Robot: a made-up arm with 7 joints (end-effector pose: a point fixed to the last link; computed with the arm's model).
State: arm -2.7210 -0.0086 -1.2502 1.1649 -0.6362 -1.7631 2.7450
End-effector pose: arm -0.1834 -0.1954 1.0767 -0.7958 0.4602 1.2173
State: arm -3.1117 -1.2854 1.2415 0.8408 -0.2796 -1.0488 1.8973
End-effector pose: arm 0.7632 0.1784 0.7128 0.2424 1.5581 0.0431
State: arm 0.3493 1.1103 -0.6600 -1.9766 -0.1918 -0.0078 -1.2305
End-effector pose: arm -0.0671 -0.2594 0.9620 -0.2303 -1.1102 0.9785
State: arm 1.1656 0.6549 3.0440 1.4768 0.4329 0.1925 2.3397
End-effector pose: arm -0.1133 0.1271 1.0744 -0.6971 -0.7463 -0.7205
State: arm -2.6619 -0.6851 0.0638 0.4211 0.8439 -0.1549 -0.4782
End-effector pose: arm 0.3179 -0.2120 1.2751 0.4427 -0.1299 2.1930
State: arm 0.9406 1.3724 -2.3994 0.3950 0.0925 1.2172 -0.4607
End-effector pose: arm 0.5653 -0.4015 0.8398 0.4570 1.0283 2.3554
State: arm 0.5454 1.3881 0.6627 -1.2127 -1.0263 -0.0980 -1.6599
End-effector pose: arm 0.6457 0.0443 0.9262 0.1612 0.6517 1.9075
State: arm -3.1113 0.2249 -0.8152 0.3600 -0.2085 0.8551 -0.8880
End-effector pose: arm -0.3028 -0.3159 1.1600 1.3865 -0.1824 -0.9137
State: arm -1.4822 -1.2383 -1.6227 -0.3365 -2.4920 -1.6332 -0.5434
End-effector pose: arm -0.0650 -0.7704 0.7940 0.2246 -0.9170 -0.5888
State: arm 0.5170 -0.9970 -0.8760 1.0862 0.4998 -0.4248 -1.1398
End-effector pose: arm -0.1291 0.5572 0.9776 -0.8993 0.2091 0.7053
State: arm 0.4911 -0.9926 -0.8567 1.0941 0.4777 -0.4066 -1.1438
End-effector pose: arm -0.1347 0.5443 0.9861 -0.8643 0.2181 0.7362
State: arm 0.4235 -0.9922 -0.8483 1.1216 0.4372 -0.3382 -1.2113
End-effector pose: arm -0.1491 0.5265 0.9869 -0.7947 0.2975 0.8678
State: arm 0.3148 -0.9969 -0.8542 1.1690 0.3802 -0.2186 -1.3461
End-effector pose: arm -0.1712 0.5054 0.9753 -0.6900 0.4548 1.0986
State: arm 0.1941 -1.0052 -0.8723 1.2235 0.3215 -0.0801 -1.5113
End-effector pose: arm -0.1960 0.4858 0.9519 -0.5705 0.6527 1.3546
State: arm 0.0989 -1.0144 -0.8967 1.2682 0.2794 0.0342 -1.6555
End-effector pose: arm -0.2174 0.4727 0.9250 -0.4693 0.8298 1.5489
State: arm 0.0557 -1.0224 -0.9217 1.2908 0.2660 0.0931 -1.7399
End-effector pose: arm -0.2301 0.4701 0.9047 -0.4212 0.9306 1.6385
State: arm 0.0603 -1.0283 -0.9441 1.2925 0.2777 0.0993 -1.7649
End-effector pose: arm -0.2337 0.4775 0.8938 -0.4296 0.9523 1.6434
